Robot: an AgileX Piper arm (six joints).
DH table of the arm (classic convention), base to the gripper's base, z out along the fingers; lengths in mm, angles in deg. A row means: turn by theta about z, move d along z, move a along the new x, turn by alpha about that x. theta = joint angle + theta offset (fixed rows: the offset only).
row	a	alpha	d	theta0
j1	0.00	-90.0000	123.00	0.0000
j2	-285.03	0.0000	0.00	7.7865
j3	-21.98	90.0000	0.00	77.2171
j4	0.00	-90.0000	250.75	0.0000
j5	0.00	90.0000	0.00	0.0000
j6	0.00	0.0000	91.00	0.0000
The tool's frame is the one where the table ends.
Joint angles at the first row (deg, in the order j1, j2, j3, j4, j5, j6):
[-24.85, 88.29, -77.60, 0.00, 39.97, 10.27]
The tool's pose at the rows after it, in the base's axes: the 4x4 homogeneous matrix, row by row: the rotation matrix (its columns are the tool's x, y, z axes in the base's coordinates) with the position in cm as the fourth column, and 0 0 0 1 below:
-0.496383, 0.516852, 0.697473, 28.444; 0.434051, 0.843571, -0.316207, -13.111; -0.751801, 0.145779, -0.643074, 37.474; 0, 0, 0, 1
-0.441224, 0.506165, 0.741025, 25.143; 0.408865, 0.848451, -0.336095, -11.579; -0.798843, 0.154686, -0.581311, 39.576; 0, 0, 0, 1
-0.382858, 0.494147, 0.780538, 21.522; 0.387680, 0.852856, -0.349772, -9.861; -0.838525, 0.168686, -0.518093, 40.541; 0, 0, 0, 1
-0.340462, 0.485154, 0.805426, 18.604; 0.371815, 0.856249, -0.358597, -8.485; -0.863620, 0.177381, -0.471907, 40.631; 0, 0, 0, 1
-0.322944, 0.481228, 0.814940, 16.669; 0.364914, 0.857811, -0.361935, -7.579; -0.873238, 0.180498, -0.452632, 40.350; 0, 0, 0, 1
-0.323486, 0.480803, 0.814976, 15.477; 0.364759, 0.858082, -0.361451, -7.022; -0.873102, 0.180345, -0.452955, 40.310; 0, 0, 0, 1
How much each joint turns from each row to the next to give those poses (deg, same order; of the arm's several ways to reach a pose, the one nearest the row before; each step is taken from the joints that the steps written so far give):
[0.00, -7.47, 1.01, 0.54, 0.82, 0.00]
[0.00, -7.70, 3.36, 0.02, -0.14, 0.00]
[0.00, -8.48, 5.32, 0.40, -1.17, -0.01]
[0.00, -6.97, 4.81, 0.24, -0.89, 0.00]
[0.00, -4.64, 3.25, 0.09, 0.14, 0.01]
[0.00, -2.60, 1.13, -0.01, 1.51, 0.00]

